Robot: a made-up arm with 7 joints. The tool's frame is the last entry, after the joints. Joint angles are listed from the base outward.
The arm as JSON. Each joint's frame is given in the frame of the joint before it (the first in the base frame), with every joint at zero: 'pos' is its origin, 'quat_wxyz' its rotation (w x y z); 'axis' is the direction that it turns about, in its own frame. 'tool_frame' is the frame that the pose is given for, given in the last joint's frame.
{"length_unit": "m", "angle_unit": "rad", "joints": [
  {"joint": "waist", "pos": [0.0, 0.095, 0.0], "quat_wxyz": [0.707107, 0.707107, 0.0, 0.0], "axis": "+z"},
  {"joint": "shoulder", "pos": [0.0, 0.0, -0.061], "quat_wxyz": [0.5, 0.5, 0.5, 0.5], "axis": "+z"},
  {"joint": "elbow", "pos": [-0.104, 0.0, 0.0], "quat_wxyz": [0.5, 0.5, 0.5, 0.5], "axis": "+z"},
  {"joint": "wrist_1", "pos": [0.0, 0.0, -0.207], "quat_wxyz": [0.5, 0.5, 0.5, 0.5], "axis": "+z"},
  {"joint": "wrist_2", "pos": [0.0, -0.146, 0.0], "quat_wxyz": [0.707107, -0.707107, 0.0, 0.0], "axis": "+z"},
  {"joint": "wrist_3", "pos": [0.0, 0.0, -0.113], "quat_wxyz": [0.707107, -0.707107, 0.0, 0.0], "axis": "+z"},
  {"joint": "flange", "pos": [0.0, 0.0, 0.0], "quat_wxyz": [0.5, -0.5, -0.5, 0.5], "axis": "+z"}
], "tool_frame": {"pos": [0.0, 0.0, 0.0], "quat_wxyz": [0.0, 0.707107, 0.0, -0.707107]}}
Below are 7 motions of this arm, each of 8 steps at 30 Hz.
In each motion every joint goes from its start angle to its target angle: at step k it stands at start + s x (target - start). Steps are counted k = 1, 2, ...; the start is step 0. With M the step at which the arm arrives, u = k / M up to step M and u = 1 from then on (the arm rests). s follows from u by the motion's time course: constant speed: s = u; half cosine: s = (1 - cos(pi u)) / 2; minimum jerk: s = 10 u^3 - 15 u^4 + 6 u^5.
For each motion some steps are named. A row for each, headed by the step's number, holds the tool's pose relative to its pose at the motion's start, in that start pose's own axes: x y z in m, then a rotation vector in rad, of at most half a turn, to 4 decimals.
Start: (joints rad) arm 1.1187 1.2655 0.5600 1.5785 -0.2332 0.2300 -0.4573
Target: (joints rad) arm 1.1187 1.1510 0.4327 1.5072 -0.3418 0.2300 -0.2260
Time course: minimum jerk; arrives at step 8
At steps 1, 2, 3, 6, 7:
1: -0.0004 -0.0009 0.0007 -0.0061 0.0011 -0.0014
2: -0.0023 -0.0058 0.0045 -0.0393 0.0071 -0.0086
3: -0.0058 -0.0152 0.0123 -0.1047 0.0186 -0.0223
6: -0.0163 -0.0487 0.0430 -0.3443 0.0574 -0.0664
7: -0.0174 -0.0533 0.0476 -0.3784 0.0624 -0.0720

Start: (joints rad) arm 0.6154 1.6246 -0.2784 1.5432 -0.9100 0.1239 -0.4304
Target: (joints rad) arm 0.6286 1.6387 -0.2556 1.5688 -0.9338 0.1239 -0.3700
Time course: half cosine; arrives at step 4
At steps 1, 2, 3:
1: -0.0011 0.0017 -0.0007 -0.0025 0.0002 -0.0051
2: -0.0037 0.0059 -0.0023 -0.0087 0.0010 -0.0175
3: -0.0063 0.0101 -0.0039 -0.0149 0.0020 -0.0301

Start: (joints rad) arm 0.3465 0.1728 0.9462 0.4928 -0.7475 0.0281 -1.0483
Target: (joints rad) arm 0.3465 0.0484 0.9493 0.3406 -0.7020 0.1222 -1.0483
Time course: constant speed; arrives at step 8
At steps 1, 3, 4, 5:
1: -0.0053 -0.0041 0.0109 -0.0276 0.0229 -0.0211
3: -0.0156 -0.0114 0.0332 -0.0829 0.0676 -0.0642
4: -0.0206 -0.0146 0.0446 -0.1107 0.0894 -0.0862
5: -0.0256 -0.0175 0.0561 -0.1385 0.1108 -0.1086

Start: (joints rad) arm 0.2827 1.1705 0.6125 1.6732 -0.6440 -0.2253 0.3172
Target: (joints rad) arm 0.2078 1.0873 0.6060 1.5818 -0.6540 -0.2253 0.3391
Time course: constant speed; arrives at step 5
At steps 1, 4, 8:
1: -0.0012 -0.0113 0.0016 -0.0323 0.0117 0.0210
4: -0.0035 -0.0455 0.0087 -0.1312 0.0469 0.0824
8: -0.0038 -0.0569 0.0119 -0.1647 0.0587 0.1023

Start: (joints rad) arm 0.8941 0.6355 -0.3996 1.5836 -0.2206 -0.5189 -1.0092
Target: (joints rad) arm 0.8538 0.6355 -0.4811 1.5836 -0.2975 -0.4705 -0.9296
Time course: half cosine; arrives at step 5
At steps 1, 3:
1: 0.0004 -0.0009 0.0030 -0.0196 0.0027 -0.0044
3: 0.0032 -0.0061 0.0209 -0.1344 0.0177 -0.0286

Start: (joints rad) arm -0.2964 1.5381 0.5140 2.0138 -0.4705 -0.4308 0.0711
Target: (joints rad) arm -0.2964 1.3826 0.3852 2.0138 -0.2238 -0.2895 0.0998
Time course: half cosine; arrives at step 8
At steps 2, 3, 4, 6, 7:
2: 0.0038 -0.0082 0.0011 0.0098 0.0223 0.0637
3: 0.0082 -0.0171 0.0023 0.0198 0.0467 0.1347
4: 0.0138 -0.0274 0.0034 0.0303 0.0752 0.2190
6: 0.0253 -0.0459 0.0048 0.0463 0.1262 0.3764
7: 0.0291 -0.0514 0.0050 0.0503 0.1414 0.4251

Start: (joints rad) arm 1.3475 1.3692 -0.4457 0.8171 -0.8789 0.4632 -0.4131
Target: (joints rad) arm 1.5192 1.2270 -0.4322 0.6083 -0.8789 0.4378 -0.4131
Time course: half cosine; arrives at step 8
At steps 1, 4, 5, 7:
1: 0.0007 -0.0010 -0.0002 -0.0054 0.0056 0.0042
4: 0.0108 -0.0115 -0.0019 -0.0713 0.0689 0.0575
5: 0.0159 -0.0152 -0.0024 -0.0989 0.0926 0.0806
7: 0.0241 -0.0196 -0.0031 -0.1378 0.1233 0.1141

